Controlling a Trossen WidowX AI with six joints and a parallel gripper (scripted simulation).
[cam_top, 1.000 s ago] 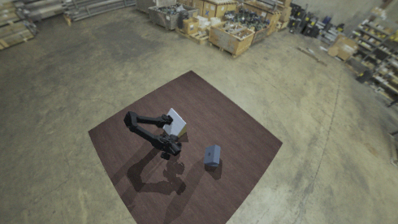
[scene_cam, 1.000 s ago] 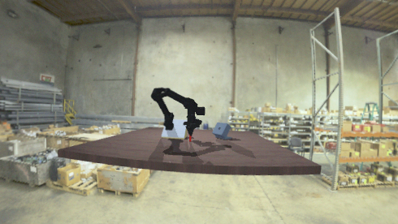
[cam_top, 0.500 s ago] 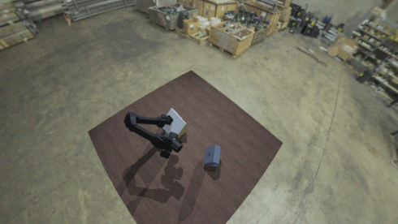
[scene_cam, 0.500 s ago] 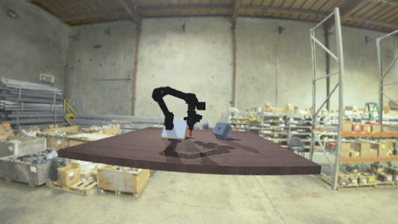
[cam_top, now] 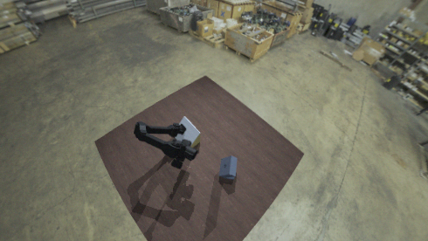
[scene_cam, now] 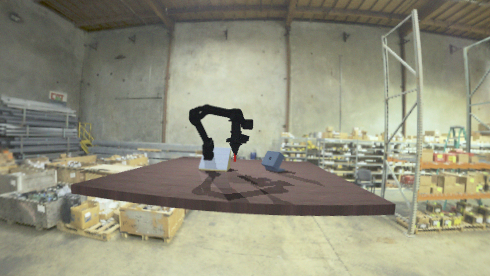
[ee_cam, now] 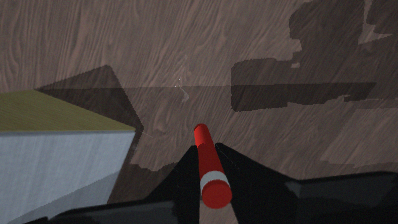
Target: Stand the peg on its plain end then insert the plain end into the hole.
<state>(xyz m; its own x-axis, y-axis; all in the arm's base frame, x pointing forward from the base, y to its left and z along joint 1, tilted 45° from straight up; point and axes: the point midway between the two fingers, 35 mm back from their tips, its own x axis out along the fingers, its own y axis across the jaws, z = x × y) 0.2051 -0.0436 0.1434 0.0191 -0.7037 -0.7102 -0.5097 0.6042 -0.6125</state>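
Right now my gripper tip is 230 mm short of the sloped panel, 200 mm to the right of it and 40 mm above it. Also, from my gripper tip: peg: 20 mm above.
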